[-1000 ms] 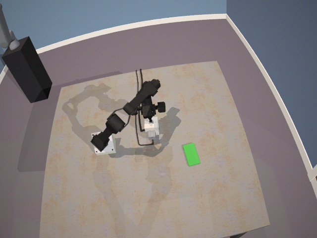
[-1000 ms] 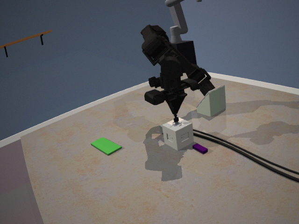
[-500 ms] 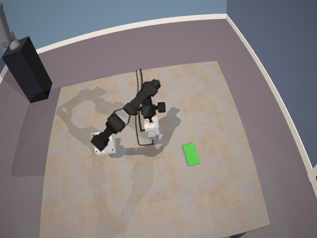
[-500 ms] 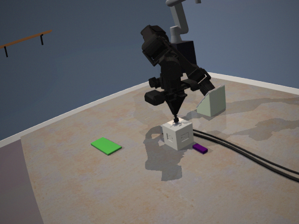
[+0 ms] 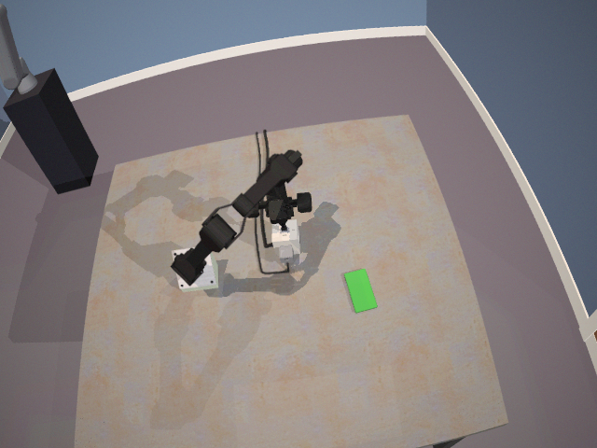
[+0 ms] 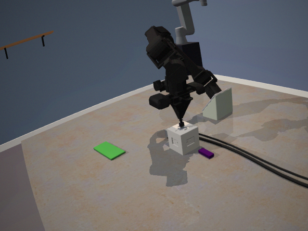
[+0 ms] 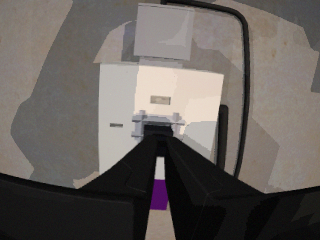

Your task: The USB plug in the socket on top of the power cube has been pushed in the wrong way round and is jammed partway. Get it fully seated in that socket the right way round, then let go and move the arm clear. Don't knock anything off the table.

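My gripper tip is now 20 mm above the usb plug. Round my gripper tip: purple block (100 mm to the left, 100 mm below, 10 mm behind); socket (40 mm below); flat green pad (210 mm to the right, 200 mm ahead, 110 mm below).
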